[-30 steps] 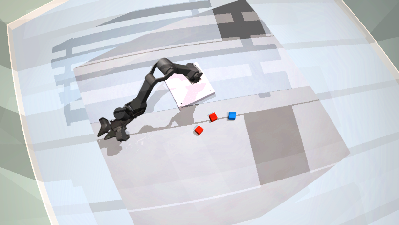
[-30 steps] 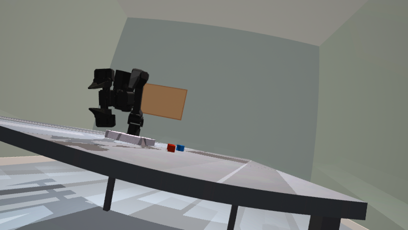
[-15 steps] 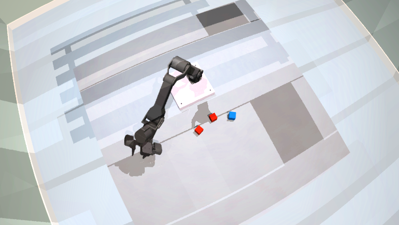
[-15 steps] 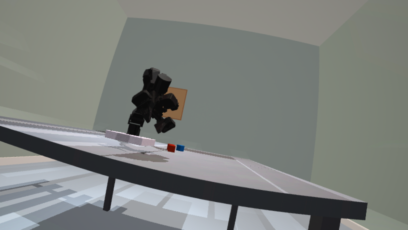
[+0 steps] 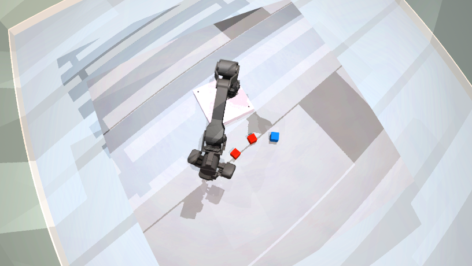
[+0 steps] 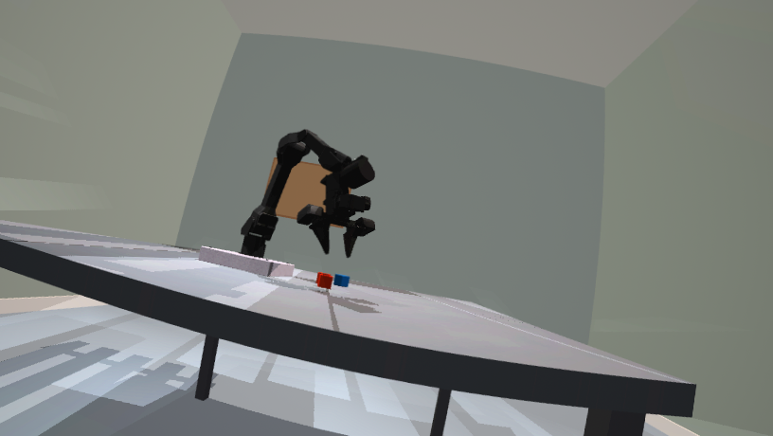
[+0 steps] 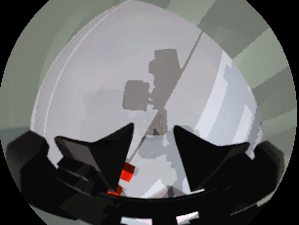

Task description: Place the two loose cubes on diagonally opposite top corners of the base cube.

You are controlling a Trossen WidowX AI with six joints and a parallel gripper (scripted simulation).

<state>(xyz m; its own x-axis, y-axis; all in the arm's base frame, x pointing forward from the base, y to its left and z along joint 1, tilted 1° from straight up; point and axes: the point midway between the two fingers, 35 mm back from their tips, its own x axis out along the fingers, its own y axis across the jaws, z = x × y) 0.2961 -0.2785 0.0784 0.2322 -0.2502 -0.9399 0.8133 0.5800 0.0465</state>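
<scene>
The red cube is 4 cm behind my gripper tip, 15 cm to the left of it and 7 cm below it. Round my gripper tip: blue cube: 1 cm behind, 35 cm to the left, 7 cm below.
</scene>
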